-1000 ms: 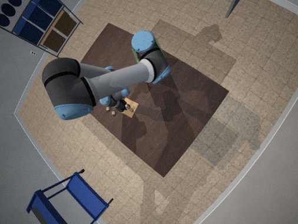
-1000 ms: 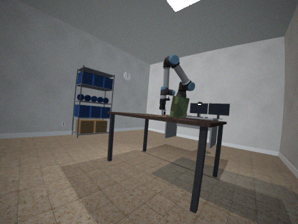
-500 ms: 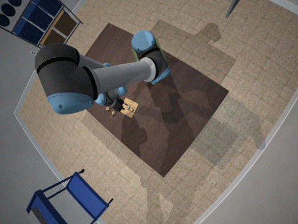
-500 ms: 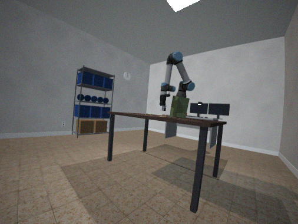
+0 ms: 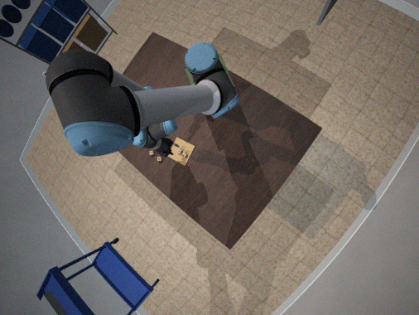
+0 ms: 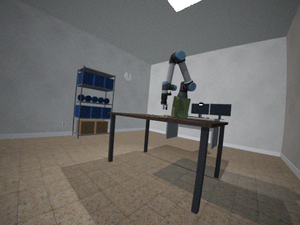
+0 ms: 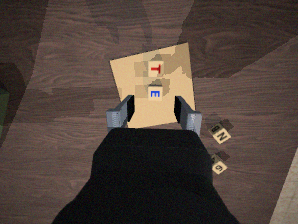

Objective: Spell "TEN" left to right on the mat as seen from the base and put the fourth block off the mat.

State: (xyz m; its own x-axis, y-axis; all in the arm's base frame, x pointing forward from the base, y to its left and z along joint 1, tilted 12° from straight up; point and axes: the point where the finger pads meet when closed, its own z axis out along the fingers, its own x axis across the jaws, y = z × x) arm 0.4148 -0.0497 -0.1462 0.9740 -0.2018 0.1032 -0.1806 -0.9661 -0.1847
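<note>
My gripper is now 110 mm short of the N block, 100 mm to the left of it and 100 mm above it. From my hand the other things lie so: tan mat: 110 mm below.
</note>
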